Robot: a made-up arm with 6 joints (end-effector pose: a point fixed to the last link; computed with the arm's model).
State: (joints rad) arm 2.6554 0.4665 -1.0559 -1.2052 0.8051 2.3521
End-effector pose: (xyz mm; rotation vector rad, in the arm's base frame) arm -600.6 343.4 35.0 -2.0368 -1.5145 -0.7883
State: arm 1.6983 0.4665 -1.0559 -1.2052 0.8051 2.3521
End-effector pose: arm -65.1 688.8 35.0 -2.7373 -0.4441 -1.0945
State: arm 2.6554 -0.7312 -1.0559 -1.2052 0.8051 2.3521
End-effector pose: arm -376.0 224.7 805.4 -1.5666 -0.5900 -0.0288
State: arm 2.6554 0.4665 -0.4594 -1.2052 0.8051 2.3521
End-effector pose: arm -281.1 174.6 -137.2 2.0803 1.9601 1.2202
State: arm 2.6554 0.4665 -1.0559 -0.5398 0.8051 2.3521
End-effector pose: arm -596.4 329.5 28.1 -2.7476 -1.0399 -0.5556
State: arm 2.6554 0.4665 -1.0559 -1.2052 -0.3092 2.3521
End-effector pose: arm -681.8 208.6 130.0 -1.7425 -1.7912 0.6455
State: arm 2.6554 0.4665 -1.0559 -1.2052 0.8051 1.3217
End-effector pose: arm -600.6 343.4 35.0 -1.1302 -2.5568 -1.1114
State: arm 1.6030 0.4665 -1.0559 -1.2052 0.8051 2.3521
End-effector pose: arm 0.7 691.9 35.0 -2.7844 -0.3165 -1.1163
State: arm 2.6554 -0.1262 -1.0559 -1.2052 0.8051 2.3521
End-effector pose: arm -594.6 340.3 455.2 -1.8430 -1.0472 -0.3885
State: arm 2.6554 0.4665 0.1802 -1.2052 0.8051 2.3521
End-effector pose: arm 91.8 -22.5 -63.4 1.3975 1.7387 1.2436
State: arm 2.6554 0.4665 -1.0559 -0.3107 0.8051 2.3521
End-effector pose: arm -597.1 324.1 26.8 -2.9630 -0.8259 -0.4496
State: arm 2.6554 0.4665 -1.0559 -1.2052 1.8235 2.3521
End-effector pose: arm -455.9 409.3 93.6 -1.8292 -0.8693 -2.0158
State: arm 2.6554 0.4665 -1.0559 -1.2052 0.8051 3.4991
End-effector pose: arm -600.6 343.4 35.0 -2.3879 -0.1576 -0.2888
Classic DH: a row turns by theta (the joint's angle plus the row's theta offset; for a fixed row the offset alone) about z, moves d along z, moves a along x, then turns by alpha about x. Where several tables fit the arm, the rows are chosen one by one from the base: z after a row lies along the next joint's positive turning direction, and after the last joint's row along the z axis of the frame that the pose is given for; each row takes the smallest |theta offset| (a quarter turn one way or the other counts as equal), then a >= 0, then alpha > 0; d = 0 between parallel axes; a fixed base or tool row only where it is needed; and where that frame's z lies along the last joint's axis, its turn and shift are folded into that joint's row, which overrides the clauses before.
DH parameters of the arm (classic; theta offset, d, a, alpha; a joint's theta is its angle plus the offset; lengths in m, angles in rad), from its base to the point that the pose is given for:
joint 1: 0 0.234 0 -1.5708
joint 2: -1.3858 0 0.3805 0
joint 3: 1.3858 0 0.113 -1.5708
joint 4: 0 0.501 0 1.5708
joint 5: 0 0 0.107 -1.5708
joint 6: 0 0.137 0 0

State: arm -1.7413 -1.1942 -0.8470 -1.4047 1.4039 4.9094
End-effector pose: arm -147.4 -174.0 805.3 1.8942 -0.6228 -1.7321
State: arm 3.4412 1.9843 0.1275 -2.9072 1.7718 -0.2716
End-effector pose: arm 292.8 128.3 90.9 -2.7230 -0.9293 -0.4889
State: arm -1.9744 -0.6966 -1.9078 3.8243 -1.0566 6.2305
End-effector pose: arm 70.5 -111.0 963.6 1.1556 1.0484 -0.8908
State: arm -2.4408 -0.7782 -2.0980 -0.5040 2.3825 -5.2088
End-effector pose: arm -13.9 96.9 998.3 -1.0595 -2.4097 0.2905
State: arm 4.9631 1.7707 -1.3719 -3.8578 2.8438 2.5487
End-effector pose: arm 189.8 -364.2 -364.4 0.7019 -0.3125 1.9043
